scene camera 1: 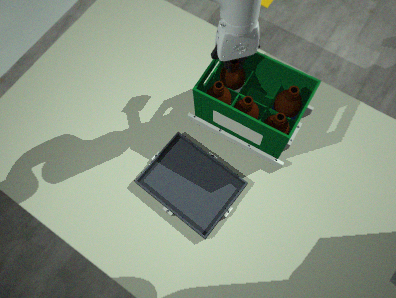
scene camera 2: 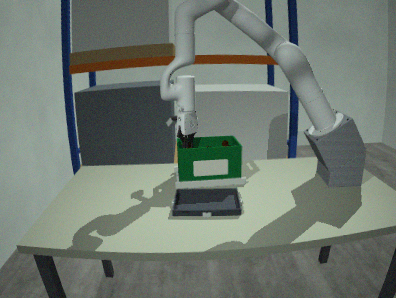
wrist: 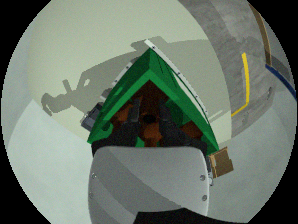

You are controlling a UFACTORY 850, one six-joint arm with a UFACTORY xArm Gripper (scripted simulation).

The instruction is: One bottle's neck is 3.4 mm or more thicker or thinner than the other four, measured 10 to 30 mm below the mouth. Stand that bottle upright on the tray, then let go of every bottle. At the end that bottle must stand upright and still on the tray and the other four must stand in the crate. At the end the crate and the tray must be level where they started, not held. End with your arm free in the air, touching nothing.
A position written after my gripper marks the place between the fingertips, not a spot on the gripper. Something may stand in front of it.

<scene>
I see my gripper (scene camera 1: 233, 66), a green crate (scene camera 1: 266, 77) and a dark grey tray (scene camera 1: 197, 188).
The green crate shows as well in the wrist view (wrist: 149, 66). My gripper is seen too in the wrist view (wrist: 149, 105).
</scene>
